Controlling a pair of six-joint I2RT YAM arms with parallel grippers.
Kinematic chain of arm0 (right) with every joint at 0, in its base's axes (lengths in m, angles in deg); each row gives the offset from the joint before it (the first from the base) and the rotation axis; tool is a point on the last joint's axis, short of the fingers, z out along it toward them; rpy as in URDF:
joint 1: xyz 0 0 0.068 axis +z
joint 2: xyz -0.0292 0.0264 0.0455 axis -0.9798 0.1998 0
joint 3: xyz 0.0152 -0.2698 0.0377 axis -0.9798 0.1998 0
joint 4: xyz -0.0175 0.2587 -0.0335 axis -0.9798 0.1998 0
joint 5: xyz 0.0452 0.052 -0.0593 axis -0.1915 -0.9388 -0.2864
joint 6: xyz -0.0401 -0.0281 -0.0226 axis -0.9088 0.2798 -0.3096
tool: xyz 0 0 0 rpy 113.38 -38.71 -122.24
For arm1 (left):
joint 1: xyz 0 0 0.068 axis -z
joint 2: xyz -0.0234 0.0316 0.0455 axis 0.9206 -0.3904 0
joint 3: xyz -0.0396 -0.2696 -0.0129 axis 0.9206 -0.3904 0
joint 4: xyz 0.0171 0.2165 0.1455 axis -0.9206 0.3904 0
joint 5: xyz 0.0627 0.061 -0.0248 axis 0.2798 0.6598 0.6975
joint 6: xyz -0.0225 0 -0.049 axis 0.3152 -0.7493 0.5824
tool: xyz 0 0 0 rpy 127.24 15.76 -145.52
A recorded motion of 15 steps. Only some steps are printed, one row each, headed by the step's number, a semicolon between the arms.
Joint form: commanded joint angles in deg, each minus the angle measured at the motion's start. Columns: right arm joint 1, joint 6, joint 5, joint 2, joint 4, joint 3; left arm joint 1, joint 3, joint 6, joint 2, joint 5, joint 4.
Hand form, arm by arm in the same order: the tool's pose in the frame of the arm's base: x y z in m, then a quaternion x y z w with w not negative. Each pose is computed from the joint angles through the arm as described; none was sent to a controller.
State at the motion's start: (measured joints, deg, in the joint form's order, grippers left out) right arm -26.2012 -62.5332 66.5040 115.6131 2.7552 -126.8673; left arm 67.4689 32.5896 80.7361 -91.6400 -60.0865 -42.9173
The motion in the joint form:
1: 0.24 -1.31 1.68 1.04 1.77 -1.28; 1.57 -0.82 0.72 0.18 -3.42 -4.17
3: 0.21 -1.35 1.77 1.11 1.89 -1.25; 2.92 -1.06 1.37 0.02 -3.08 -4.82
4: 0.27 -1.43 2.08 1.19 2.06 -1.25; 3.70 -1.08 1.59 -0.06 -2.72 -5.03
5: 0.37 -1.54 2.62 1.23 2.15 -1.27; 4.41 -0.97 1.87 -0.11 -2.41 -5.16
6: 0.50 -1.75 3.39 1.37 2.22 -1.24; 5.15 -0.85 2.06 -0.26 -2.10 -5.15
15: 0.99 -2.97 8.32 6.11 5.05 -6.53; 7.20 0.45 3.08 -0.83 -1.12 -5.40
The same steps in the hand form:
1: 0.2824 0.3713 0.2468 -0.47678 0.85452 0.10524 0.17718; 0.2979 -0.0273 0.1832 -0.25672 0.90028 -0.31372 0.15864
3: 0.2825 0.3710 0.2460 -0.47687 0.85494 0.10369 0.17583; 0.2976 -0.0341 0.1818 -0.25152 0.90184 -0.31463 0.15633
4: 0.2822 0.3711 0.2452 -0.47764 0.85509 0.10039 0.17496; 0.2976 -0.0380 0.1814 -0.24784 0.90328 -0.31367 0.15578
5: 0.2818 0.3714 0.2449 -0.47850 0.85493 0.09578 0.17597; 0.2978 -0.0416 0.1817 -0.24484 0.90424 -0.31329 0.15571
6: 0.2815 0.3718 0.2436 -0.48009 0.85461 0.08881 0.17681; 0.2978 -0.0453 0.1815 -0.24149 0.90580 -0.31220 0.15406
15: 0.2886 0.3829 0.2312 -0.48762 0.85414 0.04108 0.17600; 0.3017 -0.0561 0.1852 -0.23365 0.90732 -0.31227 0.15706

